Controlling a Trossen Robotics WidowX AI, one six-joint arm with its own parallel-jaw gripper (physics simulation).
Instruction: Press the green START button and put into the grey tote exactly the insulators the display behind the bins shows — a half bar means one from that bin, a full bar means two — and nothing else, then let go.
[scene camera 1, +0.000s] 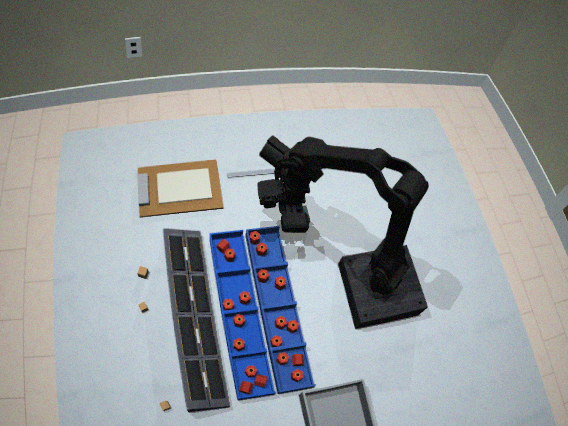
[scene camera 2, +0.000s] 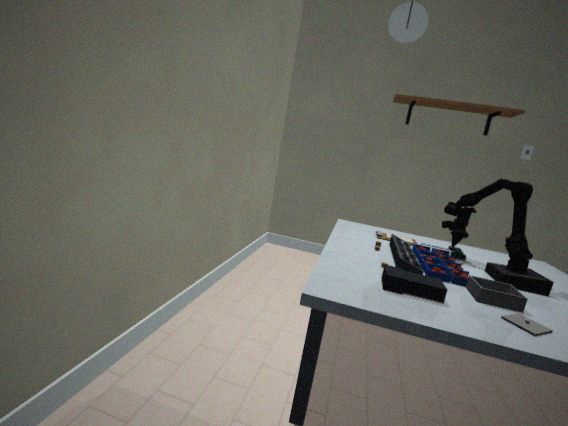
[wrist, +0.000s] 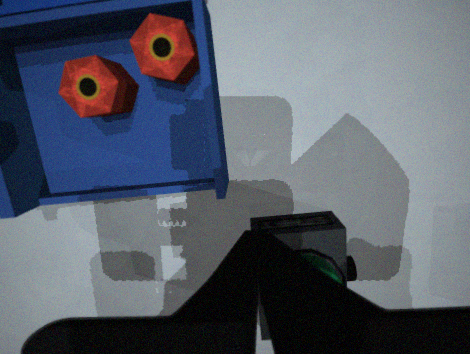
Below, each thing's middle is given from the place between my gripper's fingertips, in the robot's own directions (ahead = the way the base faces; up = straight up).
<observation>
I see the green START button (wrist: 320, 237) 40 mm behind my hand, 30 mm to the right of it and 40 mm below it. Also, from my hand: grey tote (scene camera 1: 352, 396) 50 mm behind, 520 mm to the left, 30 mm below.
</observation>
